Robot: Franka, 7 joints.
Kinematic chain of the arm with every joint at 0, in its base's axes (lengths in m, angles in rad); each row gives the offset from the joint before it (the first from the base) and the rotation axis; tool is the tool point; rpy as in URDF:
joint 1: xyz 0 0 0.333 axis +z
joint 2: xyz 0 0 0 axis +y
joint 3: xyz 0 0 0.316 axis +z
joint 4: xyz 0.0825 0 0 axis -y
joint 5: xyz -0.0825 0 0.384 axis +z
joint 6: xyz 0 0 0 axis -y
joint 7: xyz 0.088 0 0 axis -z
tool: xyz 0 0 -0.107 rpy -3.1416 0 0
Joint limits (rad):
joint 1: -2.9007..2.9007
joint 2: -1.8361..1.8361
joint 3: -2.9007..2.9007
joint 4: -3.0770..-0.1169
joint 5: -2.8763..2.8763
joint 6: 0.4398..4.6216
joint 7: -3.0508..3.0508
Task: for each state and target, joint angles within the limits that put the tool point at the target. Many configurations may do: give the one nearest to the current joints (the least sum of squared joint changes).
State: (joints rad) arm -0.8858 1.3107 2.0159 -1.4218 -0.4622 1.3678 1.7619
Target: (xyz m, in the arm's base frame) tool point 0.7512 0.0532 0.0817
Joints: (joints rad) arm -0.5661 1.8361 1.4849 -0.8763 -0.6199 1.8596 1.7619
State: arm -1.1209 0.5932 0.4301 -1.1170 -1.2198 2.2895 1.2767
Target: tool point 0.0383 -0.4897 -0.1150
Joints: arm -1.4569 1.1764 0.0371 -1.7653 -1.1783 2.1361 1.2767
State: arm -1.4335 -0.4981 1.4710 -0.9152 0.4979 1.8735 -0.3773
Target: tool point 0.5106 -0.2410 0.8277
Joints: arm -1.6454 0.0594 1.2040 -1.2400 0.4632 1.9839 -0.3773
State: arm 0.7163 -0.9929 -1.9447 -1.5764 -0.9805 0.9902 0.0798
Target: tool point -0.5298 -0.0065 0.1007
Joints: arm -0.1377 -1.0066 -2.7231 -1.6048 -1.0666 0.8876 0.0798
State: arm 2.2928 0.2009 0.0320 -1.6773 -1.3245 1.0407 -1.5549
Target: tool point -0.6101 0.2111 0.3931
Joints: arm 2.7083 0.5133 0.3594 -1.5832 -1.3725 1.2652 -1.5549
